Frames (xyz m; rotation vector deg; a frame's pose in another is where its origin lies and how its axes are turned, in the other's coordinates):
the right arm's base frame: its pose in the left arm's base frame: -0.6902 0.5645 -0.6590 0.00 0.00 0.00
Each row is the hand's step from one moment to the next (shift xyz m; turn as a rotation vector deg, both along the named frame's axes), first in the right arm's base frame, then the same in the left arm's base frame.
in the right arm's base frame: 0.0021 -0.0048 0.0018 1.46 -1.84 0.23
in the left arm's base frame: 0.0021 -0.0048 0.0018 1.46 -1.84 0.23
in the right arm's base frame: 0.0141 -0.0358 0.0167 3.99 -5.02 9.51
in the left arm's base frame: 0.0141 -0.0358 0.0167 3.99 -5.02 9.51
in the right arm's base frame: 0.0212 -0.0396 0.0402 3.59 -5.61 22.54
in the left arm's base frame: 0.0212 -0.0396 0.0402 3.59 -5.61 22.54
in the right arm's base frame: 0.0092 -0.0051 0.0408 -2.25 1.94 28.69
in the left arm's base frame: 0.0092 -0.0051 0.0408 -2.25 1.94 28.69
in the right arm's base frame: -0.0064 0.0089 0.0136 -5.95 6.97 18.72
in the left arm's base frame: -0.0064 0.0089 0.0136 -5.95 6.97 18.72
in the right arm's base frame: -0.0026 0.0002 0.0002 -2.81 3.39 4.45
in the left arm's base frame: -0.0026 0.0002 0.0002 -2.81 3.39 4.45
